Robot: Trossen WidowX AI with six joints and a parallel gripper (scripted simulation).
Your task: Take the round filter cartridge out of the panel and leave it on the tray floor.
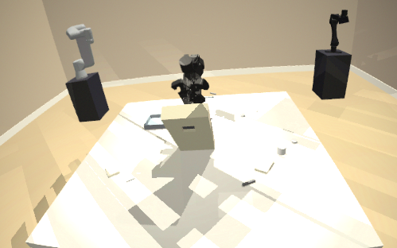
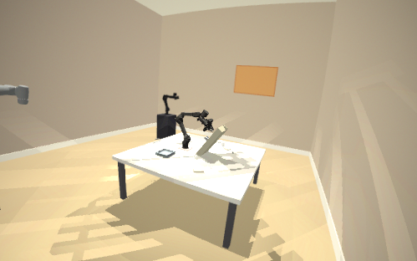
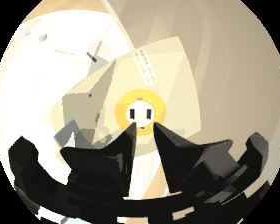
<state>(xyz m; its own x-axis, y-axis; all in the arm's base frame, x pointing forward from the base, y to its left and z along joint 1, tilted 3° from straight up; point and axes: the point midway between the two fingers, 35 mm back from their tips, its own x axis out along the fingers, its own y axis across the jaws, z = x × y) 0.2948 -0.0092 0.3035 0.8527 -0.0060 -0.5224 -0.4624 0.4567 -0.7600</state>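
My gripper tip is 4 cm short of the round filter cartridge and 3 cm above it. Also, from my gripper tip: beige service panel (11 cm below, 1 cm behind); then blue-grey tray (41 cm behind, 28 cm to the right, 27 cm below).
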